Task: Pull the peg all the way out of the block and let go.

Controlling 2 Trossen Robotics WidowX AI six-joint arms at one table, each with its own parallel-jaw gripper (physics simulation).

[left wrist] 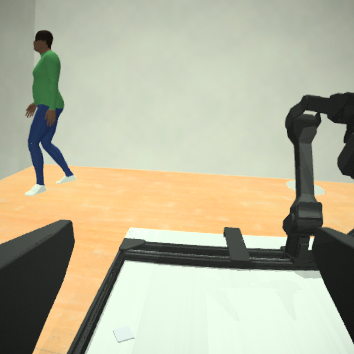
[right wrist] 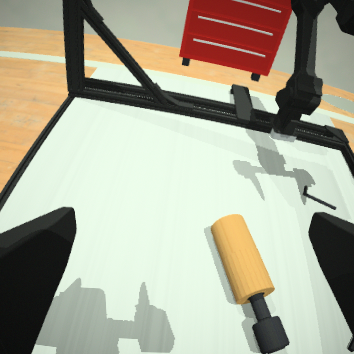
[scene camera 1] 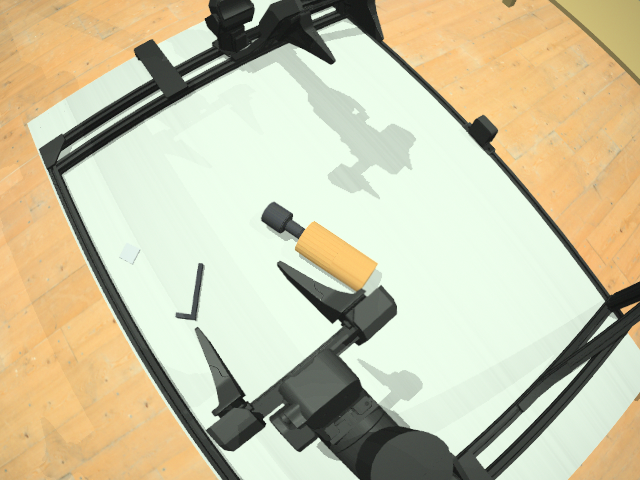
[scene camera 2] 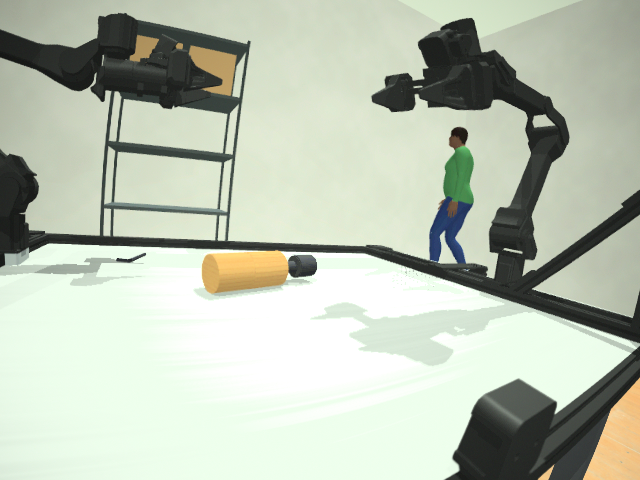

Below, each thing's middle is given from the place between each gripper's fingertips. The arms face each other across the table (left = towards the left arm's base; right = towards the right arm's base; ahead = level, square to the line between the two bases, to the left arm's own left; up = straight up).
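Labels:
My left hand is 320 mm above the cylindrical wooden block (scene camera 2: 221, 272), 160 mm past it and 100 mm to the left of it. The dark peg (scene camera 1: 275, 216) is 320 mm below my left hand, 110 mm behind it and 160 mm to the right of it.
The dark peg is 270 mm below my right hand, 120 mm ahead of it and 110 mm to the left of it. The cylindrical wooden block is also 270 mm below my right hand, 80 mm ahead of it and 170 mm to the left of it. Going by its middle, the dark peg is nearer to my right hand than to my left hand.

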